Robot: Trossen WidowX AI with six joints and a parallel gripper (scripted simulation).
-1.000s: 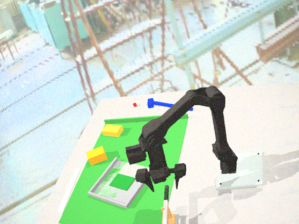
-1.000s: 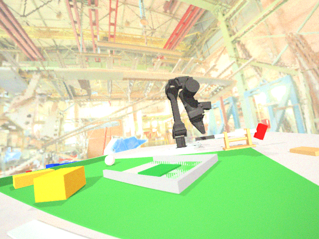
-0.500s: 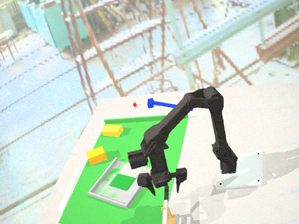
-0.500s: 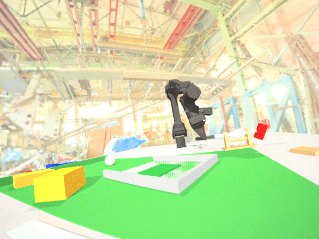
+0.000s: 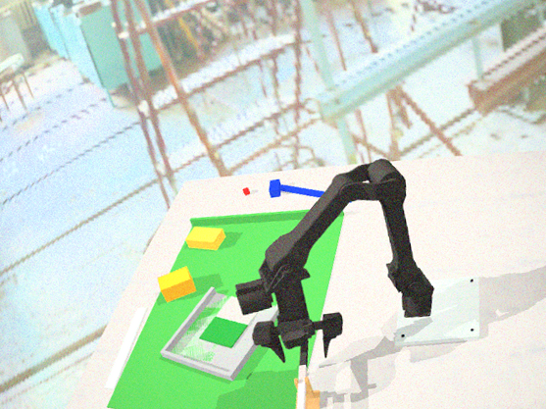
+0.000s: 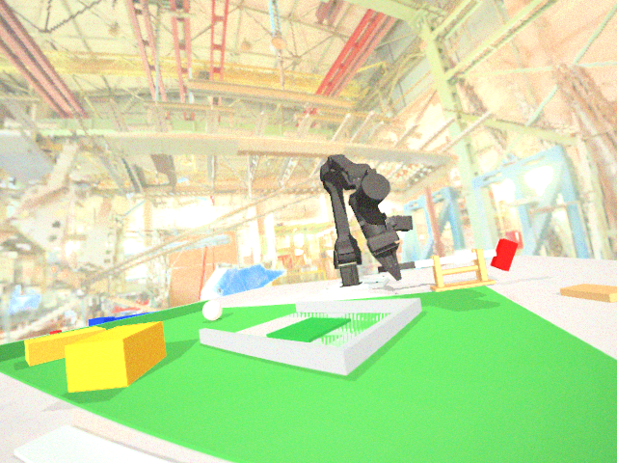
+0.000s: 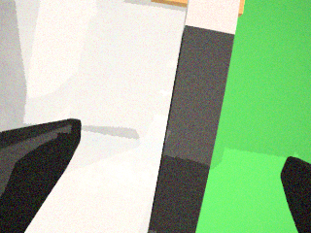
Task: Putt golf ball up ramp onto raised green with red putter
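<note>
The wooden putter stand is 3 cm behind my gripper tip and 13 cm to the left of it. Also, from my gripper tip: red piece: 37 cm ahead, 70 cm to the right, 3 cm below; then white golf ball: 18 cm ahead, 37 cm to the right, 1 cm below.
</note>
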